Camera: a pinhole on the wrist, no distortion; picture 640 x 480 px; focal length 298.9 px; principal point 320.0 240.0 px. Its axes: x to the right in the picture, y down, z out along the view. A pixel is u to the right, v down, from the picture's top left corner.
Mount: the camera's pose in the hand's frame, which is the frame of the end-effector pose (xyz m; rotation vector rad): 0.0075 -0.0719 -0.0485 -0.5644 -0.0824 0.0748
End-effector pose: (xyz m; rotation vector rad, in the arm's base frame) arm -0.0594 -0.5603 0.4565 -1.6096 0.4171 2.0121
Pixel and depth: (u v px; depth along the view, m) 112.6 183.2 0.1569
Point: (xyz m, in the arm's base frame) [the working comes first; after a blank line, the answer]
In the camera's frame: -0.1089 -0.0298 0.1569

-0.1031 -0.5140 0.5921
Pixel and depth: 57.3 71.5 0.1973
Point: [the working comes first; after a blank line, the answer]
In the camera's frame: -0.1734 -0.1112 0.1973

-0.1222 -0.4439 0.6767
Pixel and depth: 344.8 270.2 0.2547
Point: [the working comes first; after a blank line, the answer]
In the camera's frame: 0.0211 0.0257 0.2547

-0.2329 -0.5476 0.4846
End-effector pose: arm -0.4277 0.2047 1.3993 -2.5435 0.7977 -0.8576
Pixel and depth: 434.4 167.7 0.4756
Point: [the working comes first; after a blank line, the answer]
In the camera's frame: 0.1820 -0.1150 0.4756

-0.1013 0.0938 1.0948
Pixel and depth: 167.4 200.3 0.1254
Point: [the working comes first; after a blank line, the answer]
In the camera's frame: -0.0640 -0.0167 0.1254

-0.4226 0.2739 1.3338
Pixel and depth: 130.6 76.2 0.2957
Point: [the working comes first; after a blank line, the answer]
In the camera's frame: -0.1874 -0.1620 0.2957

-0.3563 0.4171 1.1327
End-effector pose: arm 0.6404 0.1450 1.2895 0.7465 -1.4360 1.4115
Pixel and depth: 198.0 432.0 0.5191
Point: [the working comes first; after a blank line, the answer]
In the camera's frame: -0.2119 0.3334 0.5191

0.2734 -0.0306 0.8865
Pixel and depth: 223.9 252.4 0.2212
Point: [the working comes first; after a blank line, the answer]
In the camera's frame: -0.0711 0.0092 0.2212

0.6019 0.0105 1.2091
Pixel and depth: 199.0 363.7 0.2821
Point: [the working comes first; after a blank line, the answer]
In the camera's frame: -0.1142 0.1167 0.2821

0.5149 0.0262 1.1126
